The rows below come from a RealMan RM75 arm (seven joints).
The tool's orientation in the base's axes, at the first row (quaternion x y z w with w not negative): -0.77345, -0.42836, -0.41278, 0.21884
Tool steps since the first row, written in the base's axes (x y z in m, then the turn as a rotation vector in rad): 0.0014, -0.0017, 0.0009, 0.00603, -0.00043, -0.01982; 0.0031, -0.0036, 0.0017, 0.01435, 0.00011, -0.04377; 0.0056, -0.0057, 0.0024, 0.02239, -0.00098, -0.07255; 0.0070, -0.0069, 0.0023, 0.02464, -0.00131, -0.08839; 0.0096, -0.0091, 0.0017, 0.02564, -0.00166, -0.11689; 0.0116, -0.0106, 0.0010, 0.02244, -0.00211, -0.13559; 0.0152, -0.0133, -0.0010, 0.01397, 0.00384, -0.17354; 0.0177, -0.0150, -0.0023, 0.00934, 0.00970, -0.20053; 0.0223, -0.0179, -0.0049, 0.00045, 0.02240, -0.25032; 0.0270, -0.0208, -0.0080, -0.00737, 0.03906, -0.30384; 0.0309, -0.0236, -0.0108, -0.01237, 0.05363, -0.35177
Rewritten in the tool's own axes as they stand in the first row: 0.0003, 0.0021, -0.0011, -0.01482, 0.00502, 0.01359; 0.0006, 0.0046, -0.0021, -0.03191, 0.01138, 0.03121; 0.0009, 0.0078, -0.0028, -0.05386, 0.01831, 0.05030; 0.0006, 0.0096, -0.0029, -0.06644, 0.02015, 0.06001; -0.0002, 0.0130, -0.0029, -0.08986, 0.02075, 0.07628; -0.0009, 0.0155, -0.0027, -0.10646, 0.01801, 0.08506; -0.0028, 0.0199, -0.0018, -0.13741, 0.00710, 0.10674; -0.0040, 0.0230, -0.0011, -0.15824, -0.00037, 0.12391; -0.0062, 0.0283, 0.0004, -0.19584, -0.01544, 0.15675; -0.0087, 0.0338, 0.0023, -0.23431, -0.03179, 0.19491; -0.0113, 0.0386, 0.0037, -0.26834, -0.04456, 0.22974
